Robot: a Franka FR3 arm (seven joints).
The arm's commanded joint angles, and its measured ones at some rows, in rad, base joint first. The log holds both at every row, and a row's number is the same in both.
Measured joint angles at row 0: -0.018, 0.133, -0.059, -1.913, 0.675, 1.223, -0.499
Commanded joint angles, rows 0 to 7: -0.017, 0.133, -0.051, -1.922, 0.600, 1.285, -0.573; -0.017, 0.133, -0.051, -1.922, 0.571, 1.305, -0.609; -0.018, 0.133, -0.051, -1.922, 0.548, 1.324, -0.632; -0.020, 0.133, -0.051, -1.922, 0.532, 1.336, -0.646; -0.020, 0.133, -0.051, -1.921, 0.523, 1.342, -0.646; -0.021, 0.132, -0.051, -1.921, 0.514, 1.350, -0.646; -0.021, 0.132, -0.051, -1.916, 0.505, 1.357, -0.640; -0.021, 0.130, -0.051, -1.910, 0.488, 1.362, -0.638
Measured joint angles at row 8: -0.018, 0.131, -0.056, -1.903, 0.551, 1.312, -0.610
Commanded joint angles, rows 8 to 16: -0.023, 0.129, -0.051, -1.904, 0.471, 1.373, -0.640; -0.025, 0.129, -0.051, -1.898, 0.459, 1.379, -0.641; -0.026, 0.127, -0.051, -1.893, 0.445, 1.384, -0.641; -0.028, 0.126, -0.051, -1.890, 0.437, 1.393, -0.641; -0.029, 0.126, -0.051, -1.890, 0.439, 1.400, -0.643; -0.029, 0.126, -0.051, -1.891, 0.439, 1.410, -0.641; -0.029, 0.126, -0.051, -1.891, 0.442, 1.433, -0.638; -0.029, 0.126, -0.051, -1.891, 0.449, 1.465, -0.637; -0.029, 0.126, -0.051, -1.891, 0.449, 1.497, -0.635
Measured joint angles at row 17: -0.021, 0.131, -0.059, -1.893, 0.457, 1.427, -0.627
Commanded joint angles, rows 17 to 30: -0.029, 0.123, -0.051, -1.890, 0.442, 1.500, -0.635; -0.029, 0.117, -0.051, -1.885, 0.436, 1.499, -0.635; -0.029, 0.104, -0.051, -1.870, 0.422, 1.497, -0.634; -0.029, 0.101, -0.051, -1.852, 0.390, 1.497, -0.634; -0.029, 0.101, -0.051, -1.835, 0.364, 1.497, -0.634; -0.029, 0.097, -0.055, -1.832, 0.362, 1.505, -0.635; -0.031, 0.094, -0.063, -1.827, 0.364, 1.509, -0.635; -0.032, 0.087, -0.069, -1.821, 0.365, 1.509, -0.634; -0.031, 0.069, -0.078, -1.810, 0.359, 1.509, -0.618; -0.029, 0.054, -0.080, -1.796, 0.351, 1.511, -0.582; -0.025, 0.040, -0.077, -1.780, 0.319, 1.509, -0.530; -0.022, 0.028, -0.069, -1.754, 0.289, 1.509, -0.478; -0.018, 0.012, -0.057, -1.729, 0.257, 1.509, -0.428; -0.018, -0.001, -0.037, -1.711, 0.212, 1.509, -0.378
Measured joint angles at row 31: -0.022, 0.052, -0.080, -1.763, 0.311, 1.505, -0.519
